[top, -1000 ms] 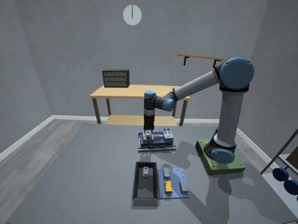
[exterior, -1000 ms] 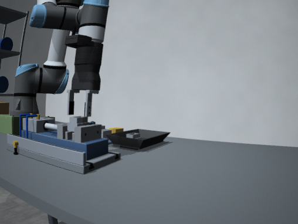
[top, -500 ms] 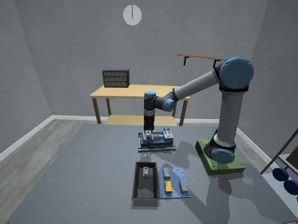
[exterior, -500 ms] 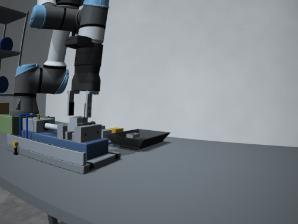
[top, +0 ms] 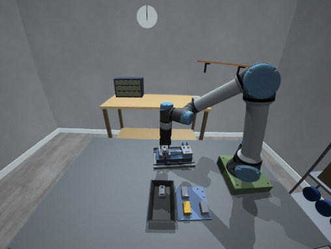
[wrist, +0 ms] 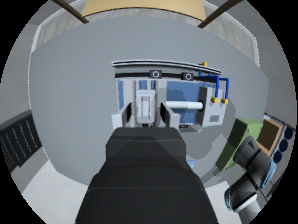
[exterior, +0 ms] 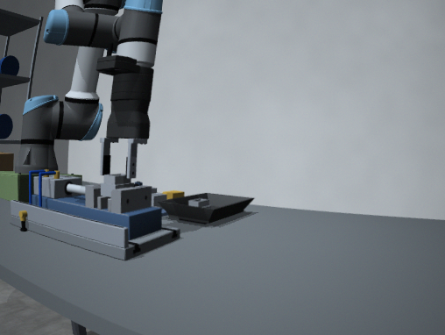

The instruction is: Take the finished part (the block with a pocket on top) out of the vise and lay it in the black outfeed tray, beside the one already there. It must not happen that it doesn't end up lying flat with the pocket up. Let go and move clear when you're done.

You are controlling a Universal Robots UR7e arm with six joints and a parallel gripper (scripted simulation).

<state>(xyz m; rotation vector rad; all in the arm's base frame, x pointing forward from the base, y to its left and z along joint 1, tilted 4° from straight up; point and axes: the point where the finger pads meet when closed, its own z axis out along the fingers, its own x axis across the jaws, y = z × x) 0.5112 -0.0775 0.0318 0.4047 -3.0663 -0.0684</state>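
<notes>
Right now the blue vise is 90 mm below my hand, 70 mm behind it and 20 mm to the right of it. From my hand the other things lie so: blue plate: 300 mm to the left, 210 mm behind, 130 mm below; then yellow block: 360 mm to the left, 180 mm behind, 100 mm below.
</notes>
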